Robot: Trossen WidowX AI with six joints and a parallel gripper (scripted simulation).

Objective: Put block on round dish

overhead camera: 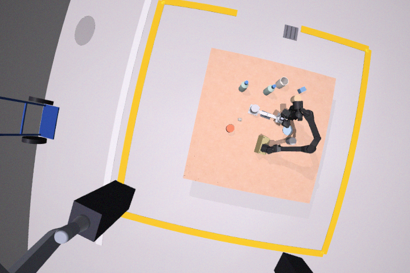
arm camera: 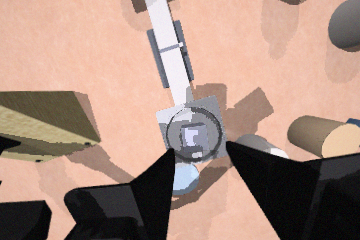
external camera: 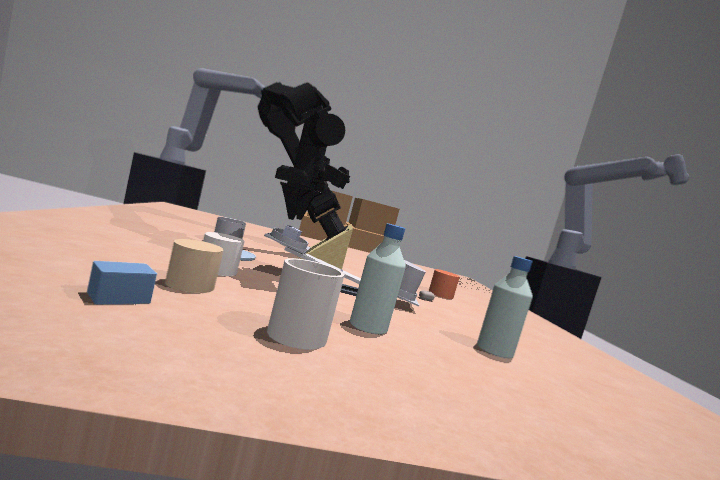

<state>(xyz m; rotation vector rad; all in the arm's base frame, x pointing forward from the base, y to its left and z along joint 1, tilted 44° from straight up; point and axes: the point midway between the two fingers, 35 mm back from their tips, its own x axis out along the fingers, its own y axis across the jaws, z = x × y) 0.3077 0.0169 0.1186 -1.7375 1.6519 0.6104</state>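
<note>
Now: the small block 30 mm below my gripper tip. From my gripper tip the other things lie so: grey cup 200 mm to the right, 150 mm behind, 80 mm below; then round pale blue dish 130 mm to the right, 120 mm below, 60 mm behind; then white cylinder 110 mm to the right, 110 mm ahead, 80 mm below.
</note>
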